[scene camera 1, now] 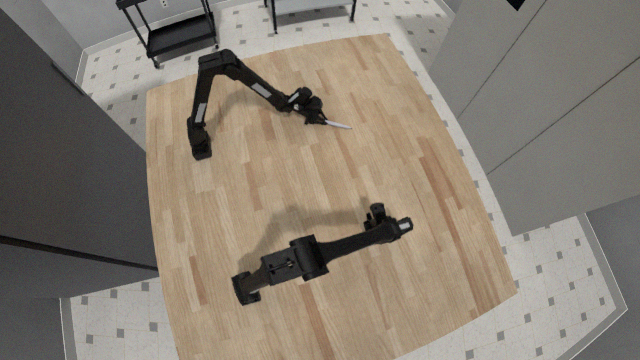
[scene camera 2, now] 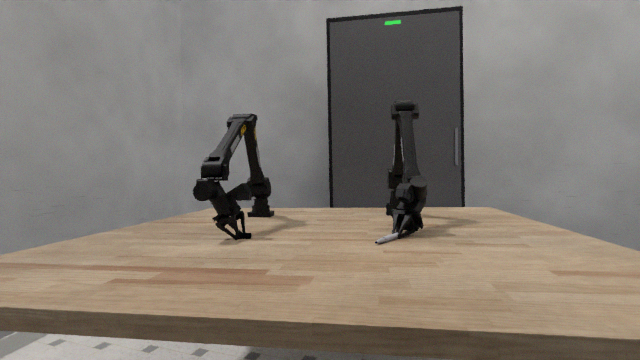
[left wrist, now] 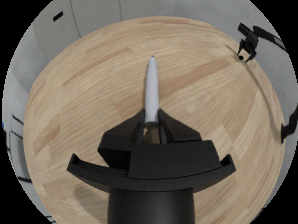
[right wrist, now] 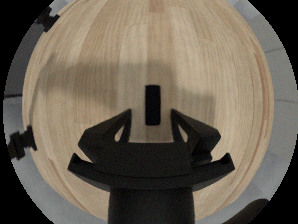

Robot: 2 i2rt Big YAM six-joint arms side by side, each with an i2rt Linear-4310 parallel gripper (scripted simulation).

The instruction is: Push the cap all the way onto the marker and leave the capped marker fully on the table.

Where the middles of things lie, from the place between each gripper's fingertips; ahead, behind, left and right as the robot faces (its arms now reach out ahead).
Now: left hand 5 cm short of the marker (left wrist: 151, 94) and 4 cm to the left of it.
Right now the marker is 7 cm ahead of my right hand (scene camera 2: 241, 237) and 48 cm to the left of it.
